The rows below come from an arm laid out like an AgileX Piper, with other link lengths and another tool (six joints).
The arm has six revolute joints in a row. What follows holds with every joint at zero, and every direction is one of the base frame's.
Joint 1 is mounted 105.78 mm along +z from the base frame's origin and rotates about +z.
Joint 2 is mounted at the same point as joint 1 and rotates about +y.
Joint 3 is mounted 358.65 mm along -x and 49.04 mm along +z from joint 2 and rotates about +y.
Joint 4 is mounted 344.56 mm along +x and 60.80 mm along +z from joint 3 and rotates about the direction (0.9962, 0, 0.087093).
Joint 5 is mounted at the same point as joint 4 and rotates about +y.
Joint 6 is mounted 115.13 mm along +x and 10.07 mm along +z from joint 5 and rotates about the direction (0.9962, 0, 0.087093).
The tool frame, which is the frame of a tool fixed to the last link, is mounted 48.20 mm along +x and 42.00 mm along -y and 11.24 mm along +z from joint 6; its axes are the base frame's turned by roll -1.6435, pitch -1.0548 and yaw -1.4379 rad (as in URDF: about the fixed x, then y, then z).
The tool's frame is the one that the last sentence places.
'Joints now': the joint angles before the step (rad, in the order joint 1, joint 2, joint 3, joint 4, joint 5, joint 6). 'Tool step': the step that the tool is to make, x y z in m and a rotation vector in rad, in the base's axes. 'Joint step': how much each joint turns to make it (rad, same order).
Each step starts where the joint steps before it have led.
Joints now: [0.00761 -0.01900 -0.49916 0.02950 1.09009 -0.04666]
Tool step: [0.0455 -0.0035 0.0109 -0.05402 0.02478 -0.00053]
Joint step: [-0.00074 0.17546 -0.00285 -0.02871 -0.14697 -0.03423]
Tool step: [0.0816 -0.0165 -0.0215 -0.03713 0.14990 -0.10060]
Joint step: [0.00005 0.35250 -0.00013 -0.15264 -0.19500 0.13777]
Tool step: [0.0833 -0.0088 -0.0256 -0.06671 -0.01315 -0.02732]
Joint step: [0.00050 0.31937 0.00011 -0.24946 -0.31197 0.21901]
